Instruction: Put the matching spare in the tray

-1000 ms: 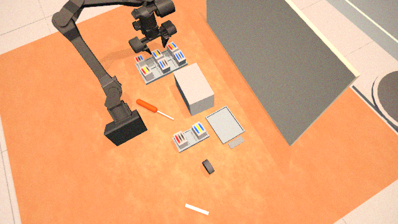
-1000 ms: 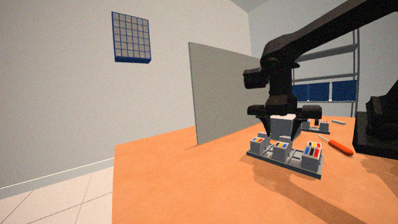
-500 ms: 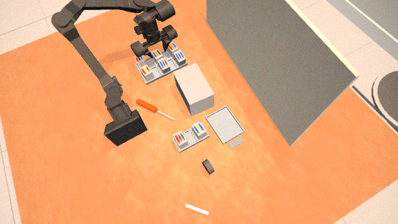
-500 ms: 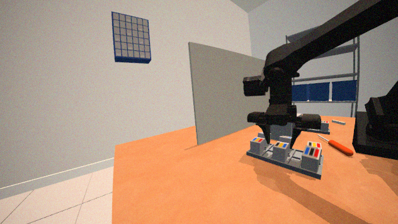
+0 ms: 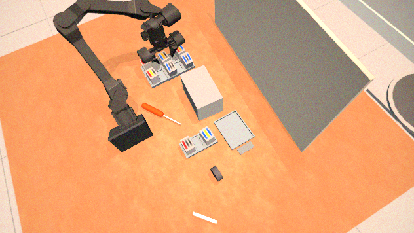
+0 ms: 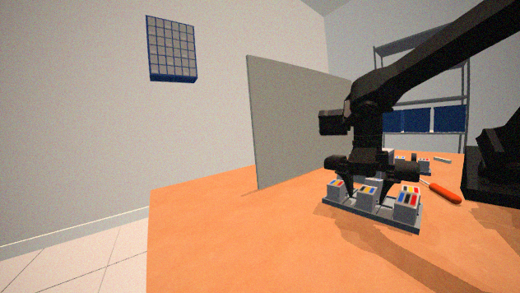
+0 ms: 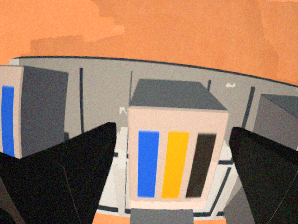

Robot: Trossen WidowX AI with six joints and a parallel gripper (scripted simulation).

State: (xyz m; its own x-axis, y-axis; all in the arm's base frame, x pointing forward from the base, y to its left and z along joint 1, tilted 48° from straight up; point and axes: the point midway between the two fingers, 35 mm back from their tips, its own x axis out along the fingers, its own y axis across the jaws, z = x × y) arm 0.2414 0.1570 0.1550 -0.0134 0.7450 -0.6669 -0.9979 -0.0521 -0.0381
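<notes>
My gripper tip is now 410 mm to the left of the grey tray, 80 mm short of it and 20 mm above it. Round my gripper tip: grey panel 280 mm ahead, 260 mm to the right, 200 mm above; then rack 390 mm to the right, 60 mm behind, 20 mm below; then grey box 230 mm to the right, 50 mm ahead, 30 mm above.
</notes>
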